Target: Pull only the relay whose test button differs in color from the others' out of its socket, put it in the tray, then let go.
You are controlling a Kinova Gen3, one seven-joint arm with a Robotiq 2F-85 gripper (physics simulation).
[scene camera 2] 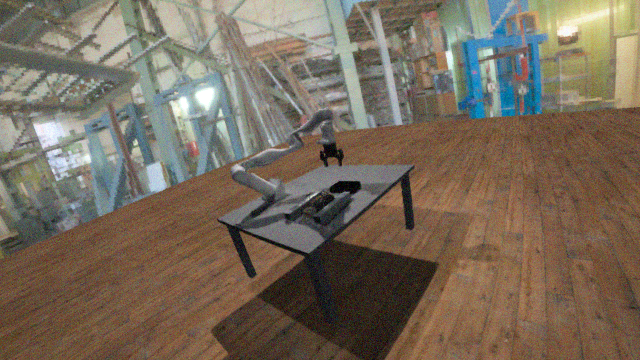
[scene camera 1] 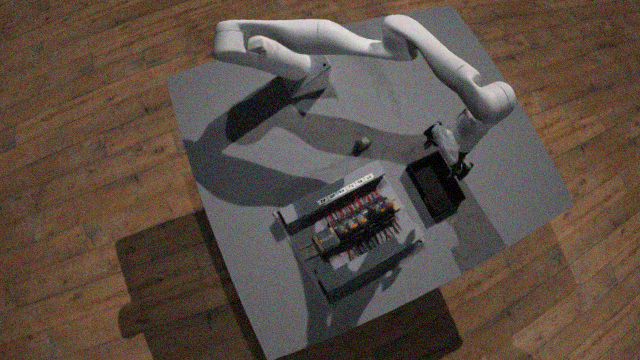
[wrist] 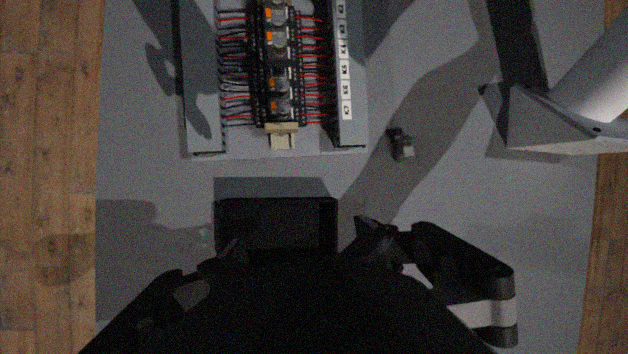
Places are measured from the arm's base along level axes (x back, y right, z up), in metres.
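Where they show: gripper, fingertip midpoint: (scene camera 2: 333, 166) (scene camera 1: 437, 161) (wrist: 301, 238); arm's base at its link origin: (scene camera 2: 271, 190) (scene camera 1: 297, 66) (wrist: 577, 106).
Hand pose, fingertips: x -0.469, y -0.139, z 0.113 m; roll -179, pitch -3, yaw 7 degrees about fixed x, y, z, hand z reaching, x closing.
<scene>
Each offset is from my fingertips to the top centre of the thing. "spot": to the spot under its first point.
A small relay-sized block @(dx +0.180, dy +0.081, dz -0.148 m) (scene camera 1: 361, 145) (wrist: 403, 146) lies tipped on the bare table, outside the tray and apart from it, on the arm-base side. Its button colour does not show. The black tray @(dx -0.022, dy -0.044, dz -0.134 m) (scene camera 1: 421, 195) (scene camera 2: 345, 188) (wrist: 327, 225) stands beside the relay panel; no relay shows in its dark inside, partly hidden by my gripper in the wrist view. My gripper (scene camera 1: 446, 154) (scene camera 2: 333, 165) (wrist: 301, 238) is open and empty, above the tray's far end. Relays with orange buttons (scene camera 1: 354, 225) (wrist: 272, 81) sit in their row, with an empty socket (wrist: 280, 61) near label K5.
Grey wire ducts @(dx -0.116, dy +0.232, dz -0.126 m) (scene camera 1: 367, 267) (wrist: 200, 120) flank the relay row, with red and black wires between. A label strip @(spot: dx +0.076, dy +0.207, dz -0.125 m) (scene camera 1: 345, 189) (wrist: 345, 67) runs along one duct. A beige end block @(dx -0.013, dy +0.113, dz -0.128 m) (wrist: 281, 128) ends the row nearest the tray. The arm's base (scene camera 1: 312, 77) stands at the table's edge.
</scene>
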